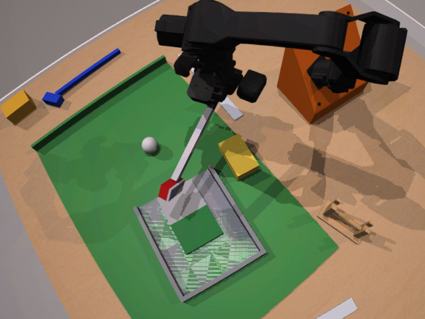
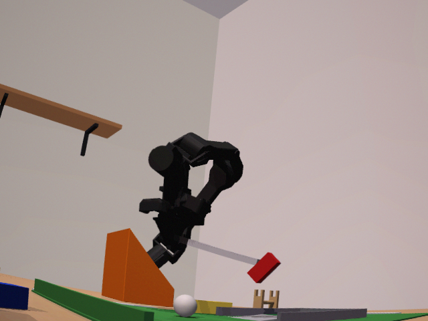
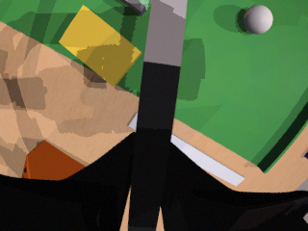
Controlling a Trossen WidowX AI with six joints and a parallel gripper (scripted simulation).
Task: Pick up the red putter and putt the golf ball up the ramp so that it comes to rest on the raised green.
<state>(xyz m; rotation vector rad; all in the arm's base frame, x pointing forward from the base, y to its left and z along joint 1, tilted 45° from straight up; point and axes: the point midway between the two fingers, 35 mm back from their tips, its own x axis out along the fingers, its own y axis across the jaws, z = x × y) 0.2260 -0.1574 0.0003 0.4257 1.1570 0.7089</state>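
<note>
Now: the red putter 110 mm ahead of my gripper tip and 40 mm to the left of it. Also, from my gripper tip: white golf ball (170 mm ahead, 120 mm below, 90 mm to the right); dark green wall (330 mm to the right, 190 mm ahead, 130 mm below); green mat (230 mm ahead, 140 mm below, 30 mm to the left).
</note>
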